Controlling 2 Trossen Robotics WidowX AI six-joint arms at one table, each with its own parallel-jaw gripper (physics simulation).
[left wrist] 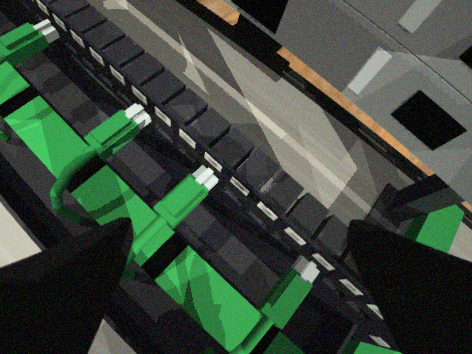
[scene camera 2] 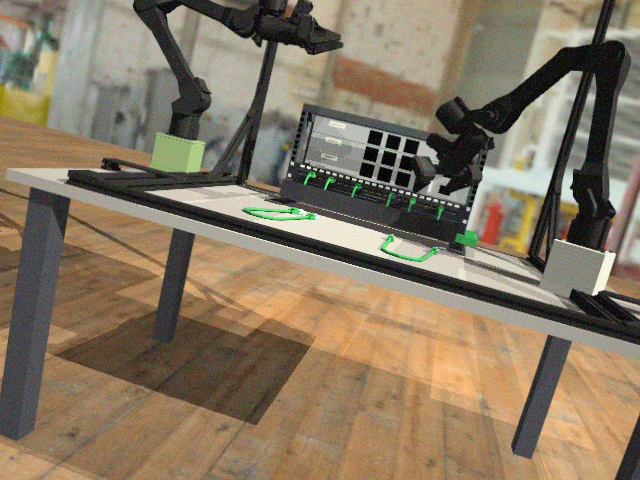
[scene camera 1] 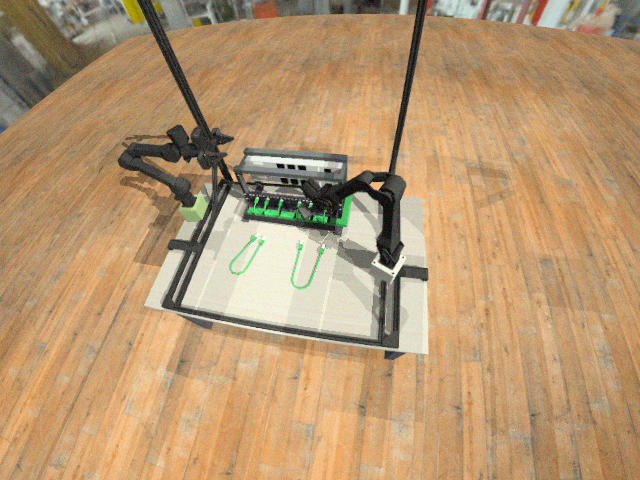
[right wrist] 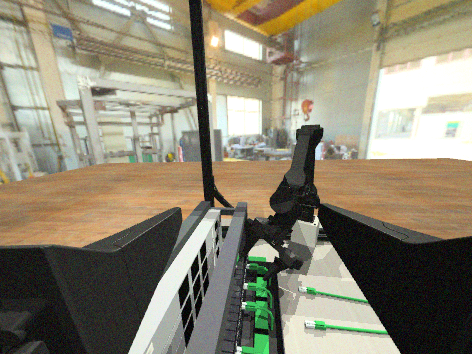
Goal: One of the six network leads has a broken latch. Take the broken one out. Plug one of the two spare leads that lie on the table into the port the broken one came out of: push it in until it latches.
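Places are measured from the left arm's base along level axes (x down, y left, z ahead), in millimetres.
Where they show: left gripper, fingertip midpoint: (left wrist: 242, 229) (scene camera 2: 428, 192) (right wrist: 252, 267); right gripper, fingertip midpoint: (scene camera 2: 342, 41) (scene camera 1: 230, 145) (right wrist: 249, 211); left arm's base at its link origin: (scene camera 2: 585, 246) (scene camera 1: 389, 260) (right wrist: 306, 218); right arm's base at its link origin: (scene camera 2: 181, 137) (scene camera 1: 189, 202).
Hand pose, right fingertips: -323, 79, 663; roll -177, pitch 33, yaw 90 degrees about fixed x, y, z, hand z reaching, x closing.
Things, the pixels of their top centre, and the offset from my right fingertips, as dx, dy, dz. "spot": a spot on its surface instead.
- left spare at a spot on its surface: (scene camera 2: 273, 218) (scene camera 1: 243, 272) spot: +422, +281, -162
- right spare at a spot on its surface: (scene camera 2: 408, 258) (scene camera 1: 302, 288) spot: +422, +183, -426
- rack at its top centre: (right wrist: 222, 251) (scene camera 2: 394, 124) (scene camera 1: 286, 169) +163, -129, -128
Six green network leads sit in a row along the rack's front; plugs show in the left wrist view, including an upper one (left wrist: 117, 130), a middle one (left wrist: 185, 197) and a lower one (left wrist: 290, 295). I cannot tell which latch is broken. Two looped spare leads lie on the table, the left spare (scene camera 1: 238, 272) (scene camera 2: 273, 218) and the right spare (scene camera 1: 300, 287) (scene camera 2: 408, 258). My left gripper (scene camera 1: 310, 201) (scene camera 2: 433, 190) (left wrist: 242, 229) is open above the row's right part, tilted across it, with no lead held. My right gripper (scene camera 1: 227, 146) (scene camera 2: 341, 42) is open and empty, high at the rack's left end.
The rack (scene camera 1: 294, 153) (scene camera 2: 361, 120) stands at the table's back. A green block (scene camera 2: 466, 238) protrudes at its right end. Black frame bars edge the table, the front bar (scene camera 1: 279, 327) among them, and uprights rise at the back. The spare leads lie in front of the rack.
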